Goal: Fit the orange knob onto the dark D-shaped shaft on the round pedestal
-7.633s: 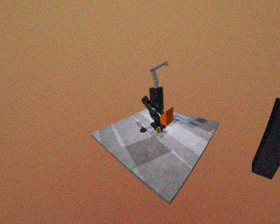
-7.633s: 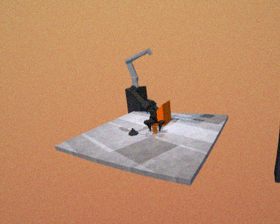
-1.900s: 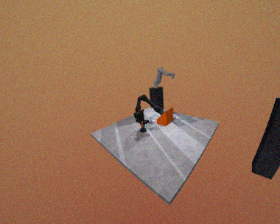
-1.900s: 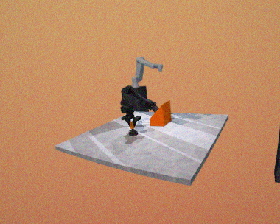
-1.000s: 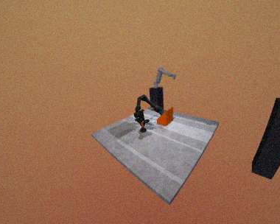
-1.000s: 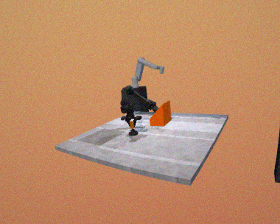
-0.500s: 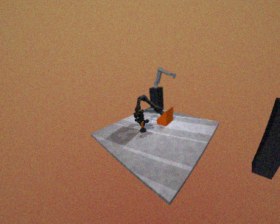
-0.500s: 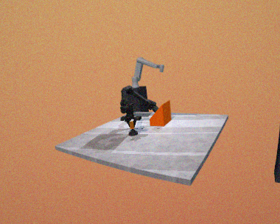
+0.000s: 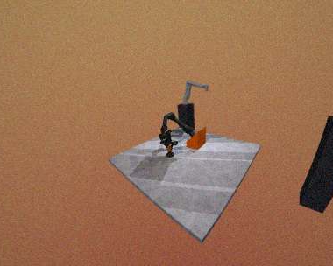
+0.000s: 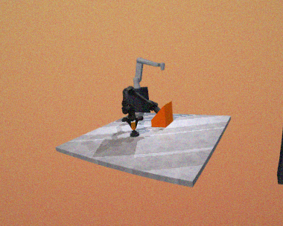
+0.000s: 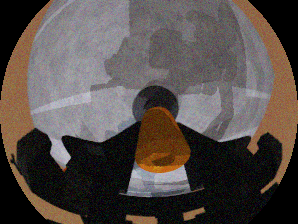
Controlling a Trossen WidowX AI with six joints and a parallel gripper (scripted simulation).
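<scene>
The orange knob lies 20 mm above my gripper tip. Round my gripper tip: dark pedestal: 40 mm below.
</scene>
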